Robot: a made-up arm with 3 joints. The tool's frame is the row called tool.
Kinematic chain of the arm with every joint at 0, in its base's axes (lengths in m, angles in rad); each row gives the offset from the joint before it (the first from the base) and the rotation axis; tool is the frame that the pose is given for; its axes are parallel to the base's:
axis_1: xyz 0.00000 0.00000 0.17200 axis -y
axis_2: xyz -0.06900 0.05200 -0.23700 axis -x
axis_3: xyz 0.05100 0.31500 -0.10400 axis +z
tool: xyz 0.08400 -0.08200 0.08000
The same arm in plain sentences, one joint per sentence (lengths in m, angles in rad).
The arm has three revolute joints in a row. What follows holds with every joint at zero, and every direction is one of the base frame's.
The first joint is mounted 0.172 m along +z from the base frame's origin and turns about -y.
The second joint is mounted 0.069 m along -x and 0.052 m along +y and 0.237 m along -z from the first joint and turns about -x.
The third joint is mounted 0.051 m along +x and 0.315 m along +y and 0.104 m along -z from the second joint and turns about +z.
The tool frame, which is the frame that the pose is given for, is mounted 0.084 m along +x and 0.082 m along -y and 0.08 m along +z from the third joint; its axes are parallel to the base frame's.

